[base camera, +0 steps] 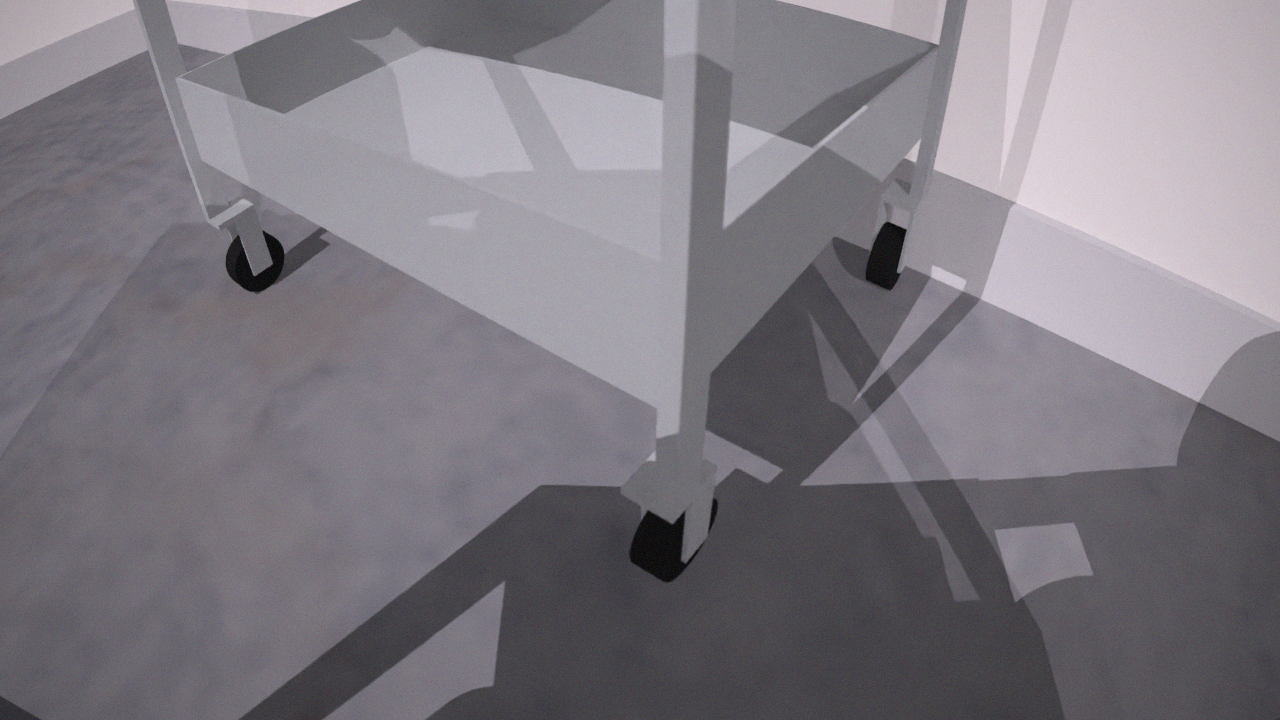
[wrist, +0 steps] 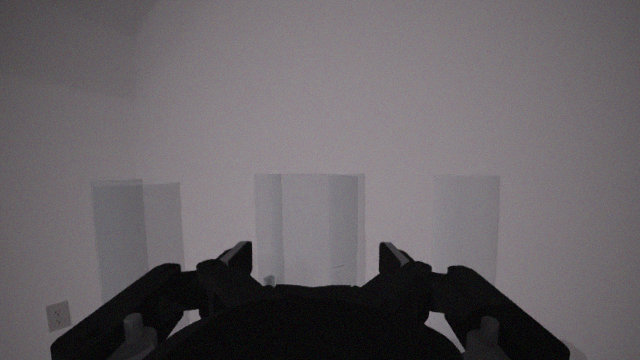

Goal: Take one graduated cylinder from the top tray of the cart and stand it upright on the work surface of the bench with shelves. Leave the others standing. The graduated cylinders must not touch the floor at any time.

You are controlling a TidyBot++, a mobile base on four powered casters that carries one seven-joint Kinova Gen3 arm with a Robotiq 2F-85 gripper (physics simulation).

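Places are measured from the arm's base along level axes (x back, y right, z up), in metres.
Where they show: gripper, fingertip midpoint: (wrist: 315, 256).
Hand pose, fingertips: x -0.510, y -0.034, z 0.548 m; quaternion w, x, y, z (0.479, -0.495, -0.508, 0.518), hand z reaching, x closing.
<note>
Things, the pixels of their top centre, and the offset from my fingertips. "*": a spot on its surface instead.
- overlapping group at its top centre: (wrist: 302, 173) dx +0.047, dy -0.001, dz +0.057 m
- caster at a spot on its surface: (base camera: 666, 541) * dx +0.210, dy +0.043, dz -0.902 m
- wall outlet at its top centre: (wrist: 56, 303) dx -0.647, dy -1.161, dz -0.488 m
Several clear, upright graduated cylinders show in the wrist view: an overlapping pair, with one cylinder (wrist: 121, 225) in front at the left, an overlapping group (wrist: 306, 225) in the middle, and one cylinder (wrist: 466, 220) at the right. Their bases are hidden behind the gripper. My gripper (wrist: 315, 256) is open, with the middle group seen between its fingertips; how far beyond them it stands is hard to tell. The cart (base camera: 684, 268) stands close ahead in the base camera view, with its lower tray and legs visible. Its top tray and the bench do not show in the base camera view.
The cart's near caster (base camera: 666, 541) is at the centre, with other casters at the left (base camera: 255, 259) and right (base camera: 886, 255). A wall (base camera: 1154, 161) (wrist: 320, 100) stands behind the cart and cylinders. A wall outlet (wrist: 58, 316) is at the lower left.
</note>
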